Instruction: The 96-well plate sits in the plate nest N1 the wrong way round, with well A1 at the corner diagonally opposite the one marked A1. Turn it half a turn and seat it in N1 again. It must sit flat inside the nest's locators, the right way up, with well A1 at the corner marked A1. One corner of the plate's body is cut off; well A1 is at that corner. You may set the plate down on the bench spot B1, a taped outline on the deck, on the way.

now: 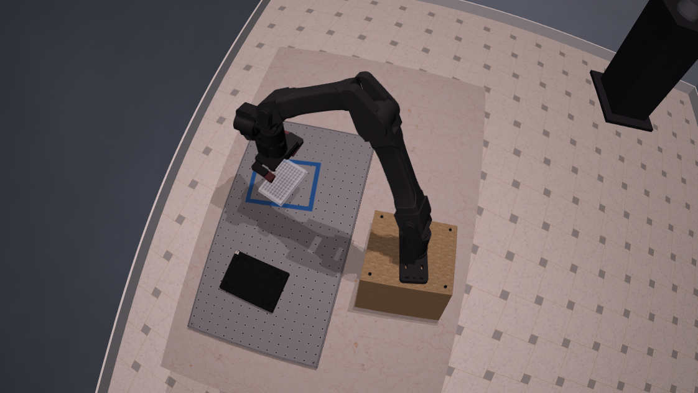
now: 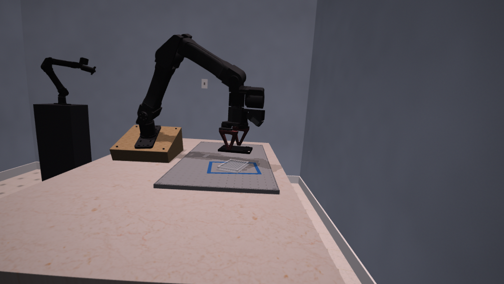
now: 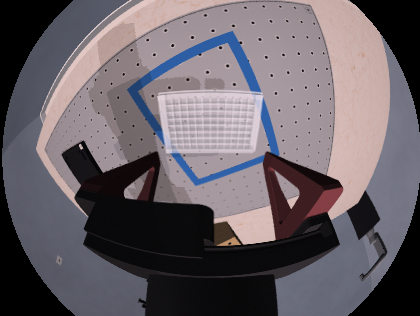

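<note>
Now: hand 80 mm above the 96-well plate. Also, from my hand: black plate nest N1 (40 mm ahead, 300 mm to the left, 80 mm below); A1 label (100 mm ahead, 230 mm to the left, 80 mm below).
</note>
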